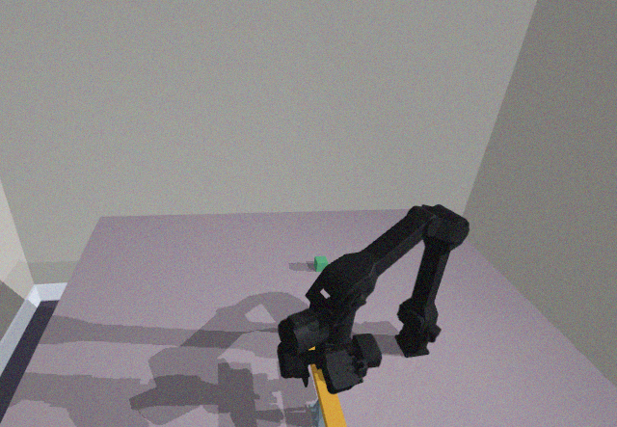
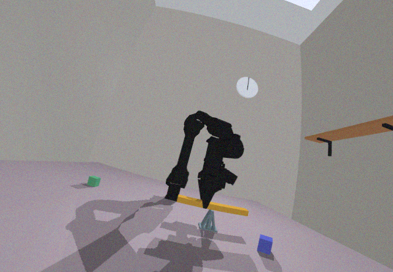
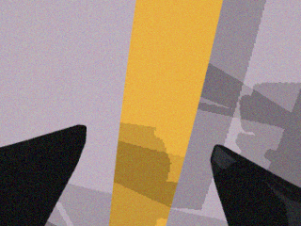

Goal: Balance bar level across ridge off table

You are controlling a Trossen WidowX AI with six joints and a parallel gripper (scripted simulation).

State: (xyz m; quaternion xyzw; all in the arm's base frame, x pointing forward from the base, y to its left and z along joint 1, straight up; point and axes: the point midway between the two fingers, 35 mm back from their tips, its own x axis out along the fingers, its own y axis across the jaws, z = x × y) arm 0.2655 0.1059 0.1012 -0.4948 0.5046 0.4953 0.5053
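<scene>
My gripper tip is now 3 cm to the right of the yellow bar. Round my gripper tip: blue cube 17 cm to the left, 10 cm ahead, 5 cm below; then green cube 42 cm to the right, 11 cm behind, 5 cm below.
</scene>
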